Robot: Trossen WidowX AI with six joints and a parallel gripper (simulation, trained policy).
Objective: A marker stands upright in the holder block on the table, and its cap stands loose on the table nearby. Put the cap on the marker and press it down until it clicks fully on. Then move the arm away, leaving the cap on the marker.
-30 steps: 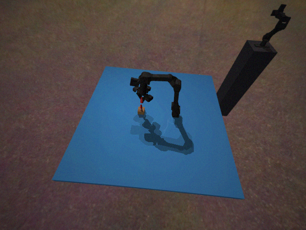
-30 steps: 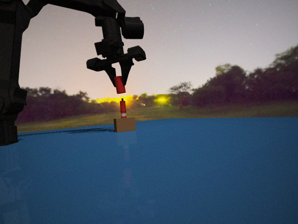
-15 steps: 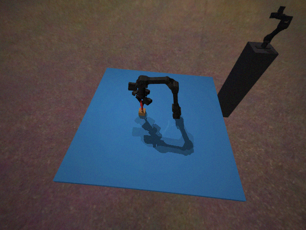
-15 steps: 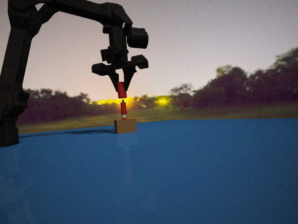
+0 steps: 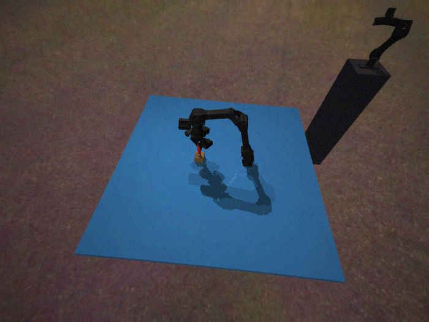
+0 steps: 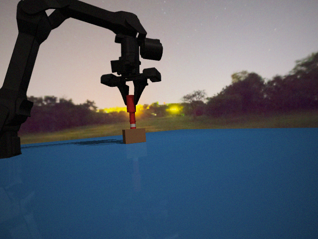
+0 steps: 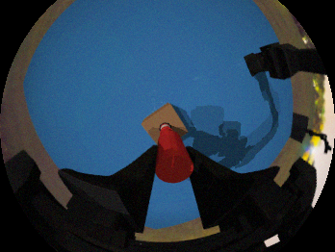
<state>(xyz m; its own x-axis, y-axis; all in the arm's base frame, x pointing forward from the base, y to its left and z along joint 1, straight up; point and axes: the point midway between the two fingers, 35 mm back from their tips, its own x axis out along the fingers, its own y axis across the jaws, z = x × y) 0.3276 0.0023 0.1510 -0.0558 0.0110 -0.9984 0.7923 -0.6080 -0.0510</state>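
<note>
Now: gripper tip 30 mm above the red marker. From my gripper tip the other things lie so: brown holder block 100 mm below; then red cap right at my gripper tip.
</note>
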